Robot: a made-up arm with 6 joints. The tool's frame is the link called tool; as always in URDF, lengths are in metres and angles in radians.
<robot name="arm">
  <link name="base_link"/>
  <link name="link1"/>
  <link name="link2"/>
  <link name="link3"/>
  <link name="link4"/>
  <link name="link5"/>
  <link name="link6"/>
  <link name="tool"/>
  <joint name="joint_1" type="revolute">
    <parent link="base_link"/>
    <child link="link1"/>
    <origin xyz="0 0 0.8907" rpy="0 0 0"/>
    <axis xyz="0 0 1"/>
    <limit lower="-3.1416" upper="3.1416"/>
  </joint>
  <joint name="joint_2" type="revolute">
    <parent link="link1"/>
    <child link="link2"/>
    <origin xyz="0.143 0 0" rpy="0 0 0"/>
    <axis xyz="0 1 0"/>
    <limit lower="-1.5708" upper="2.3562"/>
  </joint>
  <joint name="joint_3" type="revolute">
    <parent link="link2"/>
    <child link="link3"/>
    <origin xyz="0 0 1.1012" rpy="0 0 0"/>
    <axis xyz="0 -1 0"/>
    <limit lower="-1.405" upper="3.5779"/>
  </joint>
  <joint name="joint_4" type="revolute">
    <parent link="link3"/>
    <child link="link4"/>
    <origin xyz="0 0 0.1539" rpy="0 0 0"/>
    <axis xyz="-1 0 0"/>
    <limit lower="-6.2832" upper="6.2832"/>
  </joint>
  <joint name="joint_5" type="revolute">
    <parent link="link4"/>
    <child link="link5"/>
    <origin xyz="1.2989 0 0" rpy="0 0 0"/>
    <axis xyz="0 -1 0"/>
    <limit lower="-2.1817" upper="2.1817"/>
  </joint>
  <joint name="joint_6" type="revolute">
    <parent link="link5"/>
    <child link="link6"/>
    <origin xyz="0.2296 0 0" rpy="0 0 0"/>
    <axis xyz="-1 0 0"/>
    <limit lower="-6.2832" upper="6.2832"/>
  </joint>
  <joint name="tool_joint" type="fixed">
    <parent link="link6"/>
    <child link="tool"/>
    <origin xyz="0 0 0" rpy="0 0 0"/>
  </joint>
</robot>
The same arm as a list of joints. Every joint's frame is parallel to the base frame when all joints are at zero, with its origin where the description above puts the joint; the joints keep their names.
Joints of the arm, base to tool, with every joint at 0 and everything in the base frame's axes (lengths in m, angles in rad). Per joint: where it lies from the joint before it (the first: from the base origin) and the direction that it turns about. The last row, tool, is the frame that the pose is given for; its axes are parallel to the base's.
joint_1: origin 0.0000 0.0000 0.8907 axis 0 0 1
joint_2: origin 0.1430 0.0000 0.0000 axis 0 1 0
joint_3: origin 0.0000 0.0000 1.1012 axis 0 -1 0
joint_4: origin 0.0000 0.0000 0.1539 axis -1 0 0
joint_5: origin 1.2989 0.0000 0.0000 axis 0 -1 0
joint_6: origin 0.2296 0.0000 0.0000 axis -1 0 0
tool: origin 0.0000 0.0000 0.0000
Joint limits (rad, base to tool): -3.1416..3.1416 -1.5708..2.3562 -1.4050..3.5779 -6.2832..6.2832 -2.1817..2.1817 -6.2832..6.2832

